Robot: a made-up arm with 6 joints. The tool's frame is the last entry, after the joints.
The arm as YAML. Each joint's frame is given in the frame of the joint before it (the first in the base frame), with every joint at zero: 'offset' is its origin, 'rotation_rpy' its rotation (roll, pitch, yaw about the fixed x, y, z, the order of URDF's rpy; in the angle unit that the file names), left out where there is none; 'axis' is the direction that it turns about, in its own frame. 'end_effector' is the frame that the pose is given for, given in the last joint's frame.
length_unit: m
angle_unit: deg
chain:
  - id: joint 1
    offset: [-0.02, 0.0, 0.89]
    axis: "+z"
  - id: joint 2
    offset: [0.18, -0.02, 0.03]
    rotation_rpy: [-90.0, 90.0, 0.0]
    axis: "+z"
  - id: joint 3
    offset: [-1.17, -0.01, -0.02]
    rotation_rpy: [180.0, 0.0, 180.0]
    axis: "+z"
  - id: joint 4
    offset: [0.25, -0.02, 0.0]
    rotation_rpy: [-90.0, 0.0, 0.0]
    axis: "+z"
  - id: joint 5
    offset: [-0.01, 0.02, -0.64]
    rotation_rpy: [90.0, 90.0, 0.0]
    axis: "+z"
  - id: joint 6
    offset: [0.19, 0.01, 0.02]
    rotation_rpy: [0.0, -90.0, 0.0]
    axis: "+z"
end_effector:
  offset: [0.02, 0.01, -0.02]
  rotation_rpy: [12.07, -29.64, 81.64]
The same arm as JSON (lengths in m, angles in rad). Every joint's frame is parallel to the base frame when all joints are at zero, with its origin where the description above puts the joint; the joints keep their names.
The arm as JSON. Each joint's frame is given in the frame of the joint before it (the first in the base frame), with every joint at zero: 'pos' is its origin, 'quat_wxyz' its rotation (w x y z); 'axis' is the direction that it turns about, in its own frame. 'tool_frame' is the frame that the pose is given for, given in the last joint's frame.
{
  "length_unit": "m",
  "angle_unit": "rad",
  "joints": [
    {
      "joint": "joint 1",
      "pos": [
        -0.02,
        0.0,
        0.89
      ],
      "quat_wxyz": [
        1.0,
        0.0,
        0.0,
        0.0
      ],
      "axis": [
        0.0,
        0.0,
        1.0
      ]
    },
    {
      "joint": "joint 2",
      "pos": [
        0.18,
        -0.02,
        0.03
      ],
      "quat_wxyz": [
        1.0,
        0.0,
        0.0,
        0.0
      ],
      "axis": [
        0.0,
        1.0,
        0.0
      ]
    },
    {
      "joint": "joint 3",
      "pos": [
        0.01,
        -0.02,
        1.17
      ],
      "quat_wxyz": [
        1.0,
        0.0,
        0.0,
        0.0
      ],
      "axis": [
        0.0,
        -1.0,
        0.0
      ]
    },
    {
      "joint": "joint 4",
      "pos": [
        0.02,
        0.0,
        0.25
      ],
      "quat_wxyz": [
        1.0,
        0.0,
        0.0,
        0.0
      ],
      "axis": [
        -1.0,
        0.0,
        0.0
      ]
    },
    {
      "joint": "joint 5",
      "pos": [
        0.64,
        0.02,
        -0.01
      ],
      "quat_wxyz": [
        1.0,
        0.0,
        0.0,
        0.0
      ],
      "axis": [
        0.0,
        -1.0,
        0.0
      ]
    },
    {
      "joint": "joint 6",
      "pos": [
        0.19,
        -0.02,
        0.01
      ],
      "quat_wxyz": [
        1.0,
        0.0,
        0.0,
        0.0
      ],
      "axis": [
        -1.0,
        0.0,
        0.0
      ]
    }
  ],
  "tool_frame": {
    "pos": [
      0.02,
      -0.02,
      0.01
    ],
    "quat_wxyz": [
      0.49475,
      0.089153,
      -0.863997,
      0.027982
    ]
  }
}

